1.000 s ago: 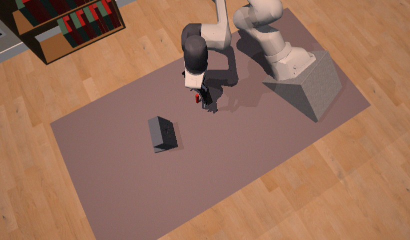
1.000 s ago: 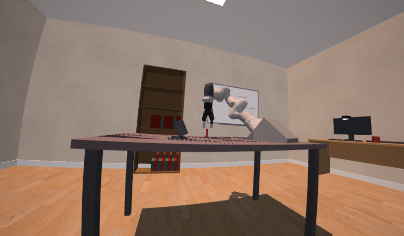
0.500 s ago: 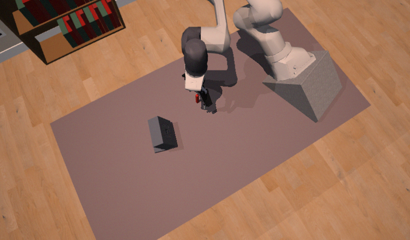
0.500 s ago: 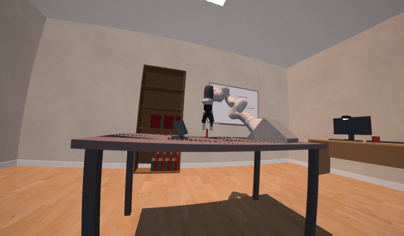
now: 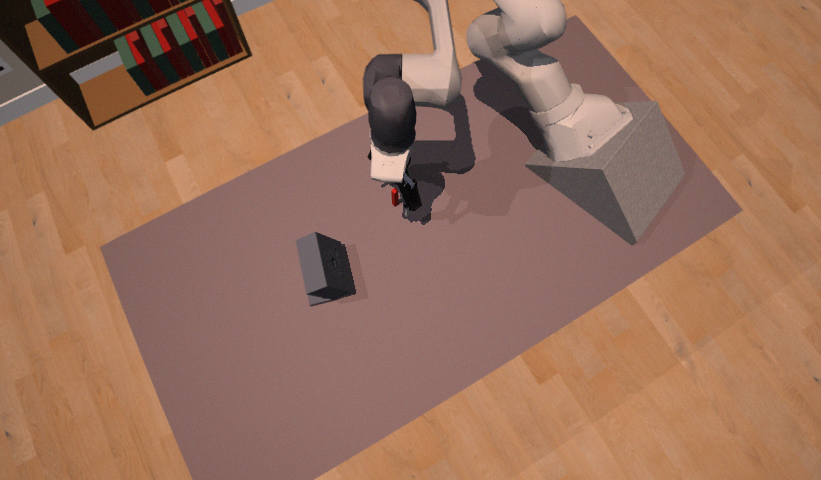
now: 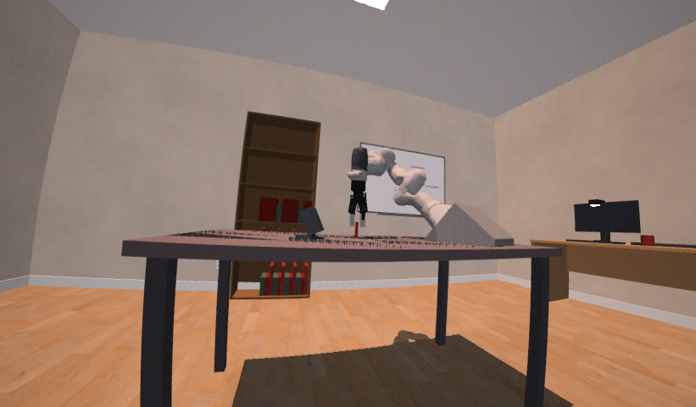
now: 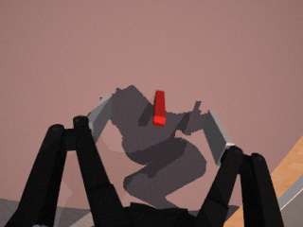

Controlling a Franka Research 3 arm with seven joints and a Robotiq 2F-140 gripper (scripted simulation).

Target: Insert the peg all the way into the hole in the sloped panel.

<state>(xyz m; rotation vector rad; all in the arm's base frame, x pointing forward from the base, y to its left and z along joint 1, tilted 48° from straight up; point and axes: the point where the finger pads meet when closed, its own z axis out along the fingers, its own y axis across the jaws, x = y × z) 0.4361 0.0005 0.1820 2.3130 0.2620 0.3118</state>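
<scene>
Now: the red peg 40 mm below my hand.
</scene>
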